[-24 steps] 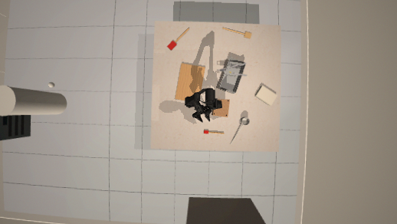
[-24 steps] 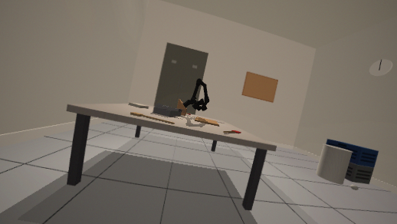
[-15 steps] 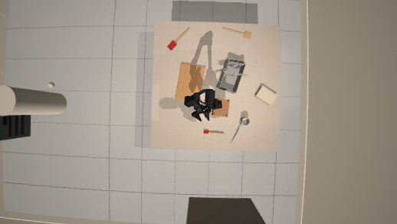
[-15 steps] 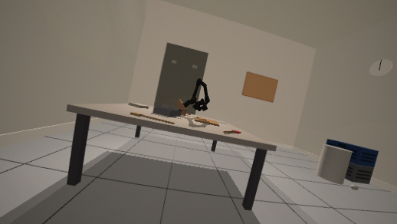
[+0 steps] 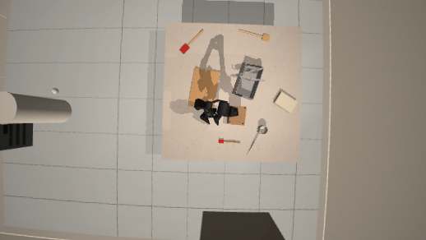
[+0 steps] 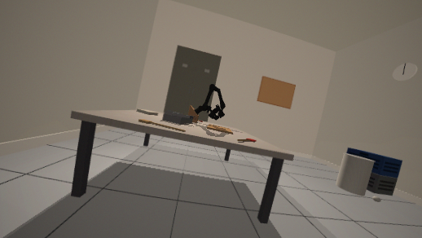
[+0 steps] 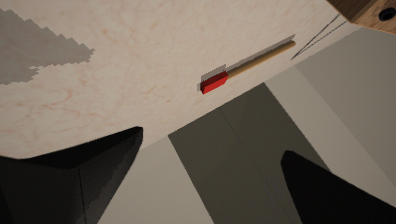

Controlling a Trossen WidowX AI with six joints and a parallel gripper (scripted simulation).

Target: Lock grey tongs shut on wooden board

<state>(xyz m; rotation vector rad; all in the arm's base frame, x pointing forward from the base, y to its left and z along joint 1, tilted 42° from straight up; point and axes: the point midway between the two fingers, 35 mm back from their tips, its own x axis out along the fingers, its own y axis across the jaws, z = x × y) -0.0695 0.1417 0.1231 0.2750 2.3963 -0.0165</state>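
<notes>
The grey roasting tin is 380 mm ahead of my gripper tip, 340 mm to the right of it and 80 mm below it. The rest, counted from my gripper tip: cream block 680 mm to the right, 180 mm ahead, 90 mm below; then red-headed tool 770 mm ahead, 200 mm to the left, 100 mm below; then wooden board 330 mm ahead, 100 mm below, 80 mm to the left.
</notes>
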